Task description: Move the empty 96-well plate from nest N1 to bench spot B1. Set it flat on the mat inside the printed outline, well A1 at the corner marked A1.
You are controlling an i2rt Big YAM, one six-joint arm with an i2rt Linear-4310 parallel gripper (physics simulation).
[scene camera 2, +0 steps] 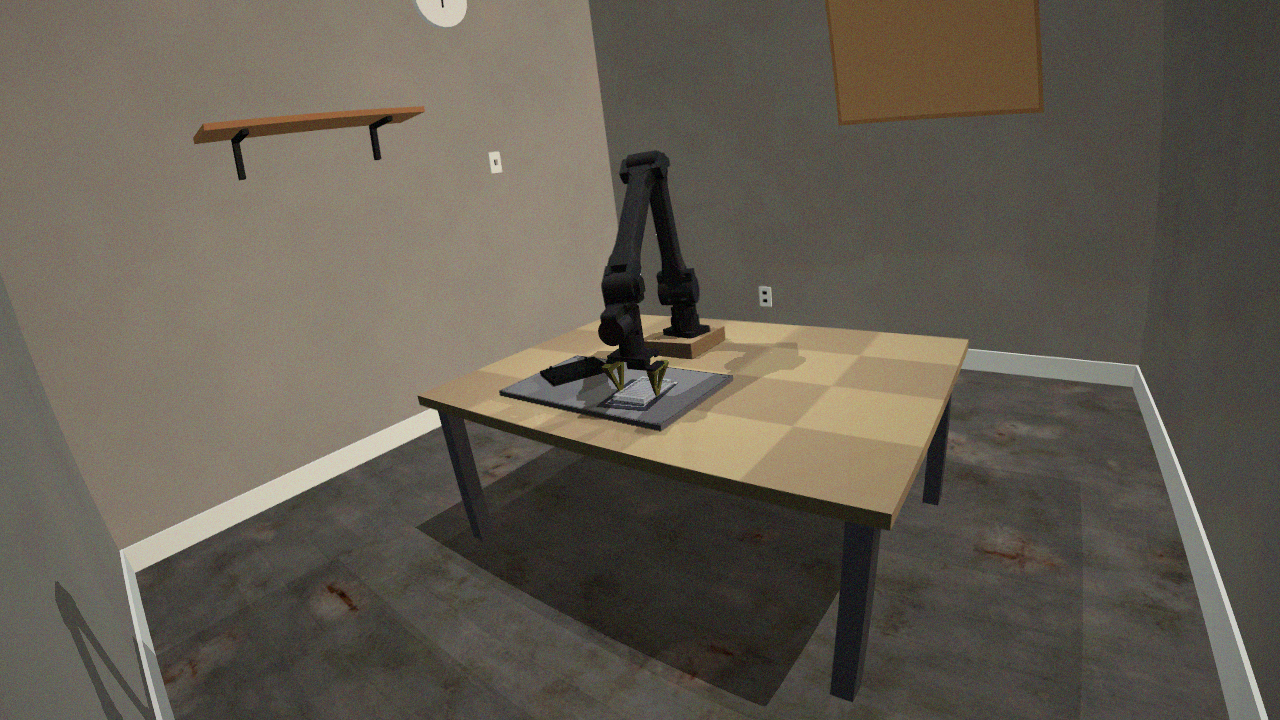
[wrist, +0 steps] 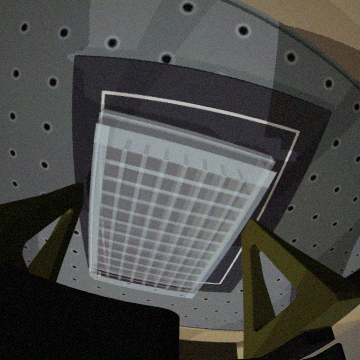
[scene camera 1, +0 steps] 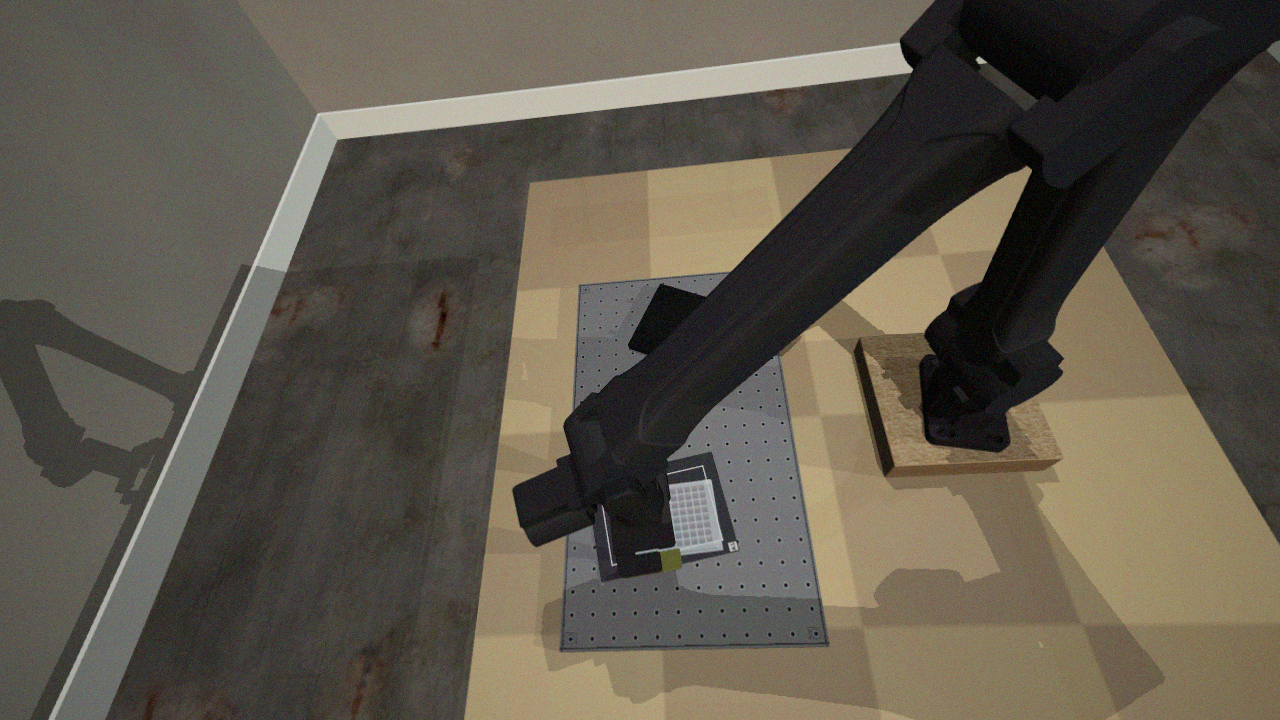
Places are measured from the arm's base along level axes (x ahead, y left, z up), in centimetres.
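Pixels of known places: gripper, fingertip midpoint: point(scene camera 2: 639, 393) point(wrist: 166, 211) point(scene camera 1: 651, 521); arm's base, origin of the base link: point(scene camera 2: 686, 332) point(scene camera 1: 959, 403).
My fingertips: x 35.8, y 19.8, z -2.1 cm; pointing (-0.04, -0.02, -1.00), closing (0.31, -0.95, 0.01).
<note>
Ahead of a thing's pixels: the offset from my fingertips to its top centre. "spot": to the spot under its first point. Level surfaces: height alone.
The clear 96-well plate @(dx -1.7, dy -0.5, dz +0.8 cm) point(scene camera 1: 695, 514) point(scene camera 2: 642, 390) point(wrist: 165, 200) is over the dark mat @(dz -0.6 cm) point(scene camera 1: 723, 514) point(wrist: 200, 82), with its long sides roughly along the printed white outline @(spot: dx +7.5, dy -3.2, dz -0.6 cm) point(wrist: 299, 132). In the wrist view the outline shows beyond the plate's upper end and right side; the plate hides other parts. Whether its base is fully inside the outline, or fully flat, I cannot tell. My gripper point(scene camera 2: 639, 392) point(wrist: 166, 211) is open, with one olive finger on each side of the plate and nothing held. The A1 well is too small to make out.
A black block-like holder @(dx -1.5, dy -28.5, dz +1.4 cm) point(scene camera 1: 662, 317) point(scene camera 2: 572, 369), partly behind the arm in scene camera 1, is at the far end of the grey perforated board point(scene camera 1: 760, 429) point(scene camera 2: 693, 385). The arm stands on a wooden block point(scene camera 1: 966, 463) point(scene camera 2: 693, 346) on the checkered table @(dz -2.1 cm) point(scene camera 1: 1118, 519) point(scene camera 2: 859, 420).
</note>
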